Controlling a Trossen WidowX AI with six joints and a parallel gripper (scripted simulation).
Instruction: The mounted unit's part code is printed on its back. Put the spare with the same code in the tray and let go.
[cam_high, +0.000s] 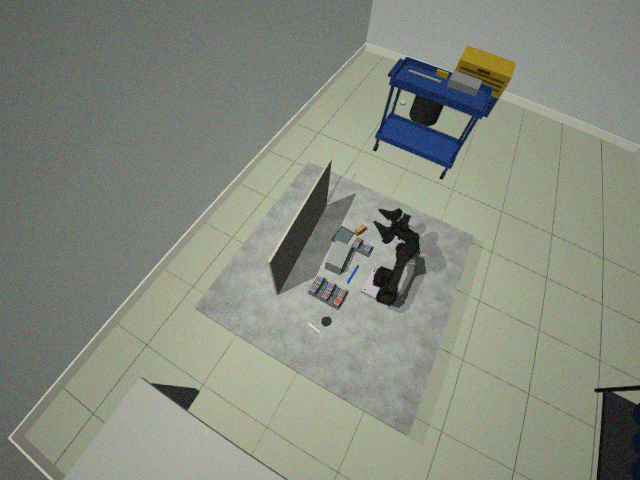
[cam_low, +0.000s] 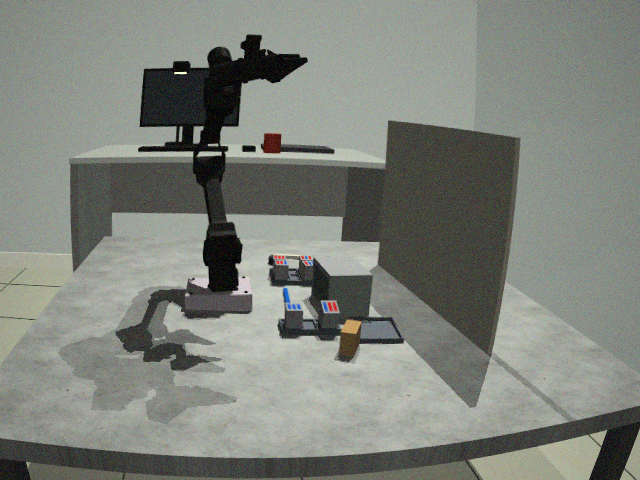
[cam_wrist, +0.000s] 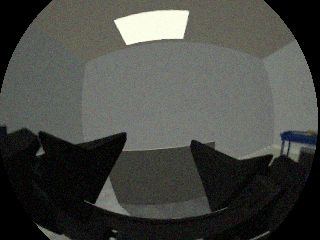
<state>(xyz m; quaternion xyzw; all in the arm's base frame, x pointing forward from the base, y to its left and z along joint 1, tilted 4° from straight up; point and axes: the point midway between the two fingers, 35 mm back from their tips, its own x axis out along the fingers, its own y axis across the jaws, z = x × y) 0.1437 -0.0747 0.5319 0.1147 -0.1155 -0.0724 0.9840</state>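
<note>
Now: gripper tip 18 cm short of the grey spare block, 16 cm to the right of it and 55 cm above it. Round my gripper tip: tall beige panel 35 cm ahead, 4 cm to the right, 36 cm below; blue pen 1 cm ahead, 4 cm to the left, 58 cm below; grey mounted unit 12 cm ahead, 1 cm to the right, 54 cm below.
</note>
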